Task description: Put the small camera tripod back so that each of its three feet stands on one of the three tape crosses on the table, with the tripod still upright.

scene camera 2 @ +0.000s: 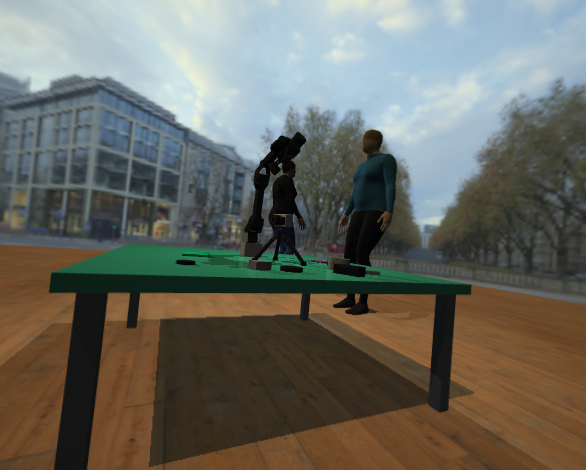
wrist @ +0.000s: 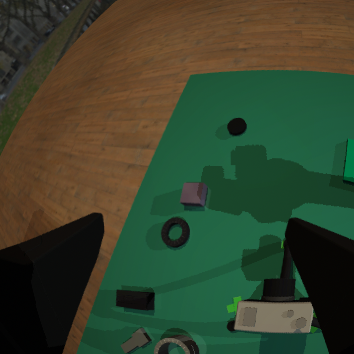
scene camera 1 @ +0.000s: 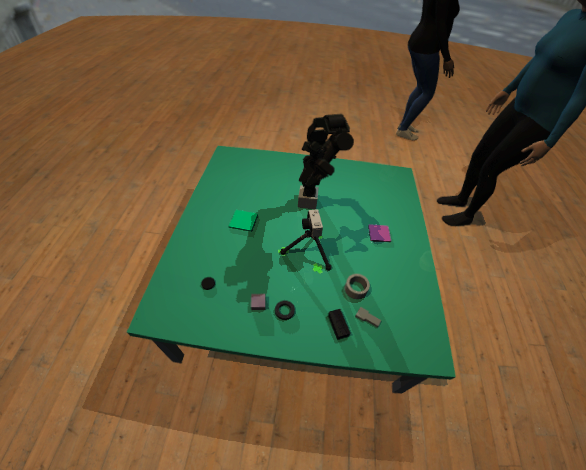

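Where they show: gripper, fingertip midpoint: (scene camera 2: 277, 165) (wrist: 199, 226) (scene camera 1: 302, 183); arm's base, link origin: (scene camera 2: 252, 243) (scene camera 1: 309, 192).
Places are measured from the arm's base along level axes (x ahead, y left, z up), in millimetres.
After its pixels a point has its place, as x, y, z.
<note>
The small tripod (scene camera 1: 320, 248) {374, 94, 15} (scene camera 2: 280, 234) {346, 42, 58} stands upright on the green table (scene camera 1: 170, 285) {636, -526, -75} (scene camera 2: 200, 286) {864, -335, -99}, with a pale camera (scene camera 1: 315, 223) {359, 54, 156} (scene camera 2: 283, 220) {368, 43, 123} (wrist: 274, 316) {327, 50, 154} on top. One foot is at the left tape cross (scene camera 1: 281, 251) {368, -82, -60}. Another foot (scene camera 1: 328, 268) {421, 145, -61} (wrist: 231, 326) {409, 143, -50} stands beside the front cross (scene camera 1: 318, 269) {425, 101, -76} (wrist: 234, 304) {430, 97, -74}, apart from it. A bit of the third cross (wrist: 314, 329) {227, 93, -74} shows at the camera's edge in the wrist view; its foot is mostly hidden. My gripper (wrist: 199, 226) {371, -12, 369} is open and empty, high above the table; its right finger overlaps the tripod in view.
A grey ring (scene camera 1: 357, 295) {548, 277, -41}, grey piece (scene camera 1: 368, 317) {632, 329, -60}, black box (scene camera 1: 339, 324) {691, 209, -41}, black ring (scene camera 1: 277, 310) {666, -44, -59} and pink block (scene camera 1: 258, 302) {651, -126, -47} lie in front. A black disc (scene camera 1: 208, 283) {597, -362, -65} and green pad (scene camera 1: 243, 220) {209, -309, -66} lie left, a magenta pad (scene camera 1: 380, 233) {155, 393, -65} right. Two people stand beyond the table.
</note>
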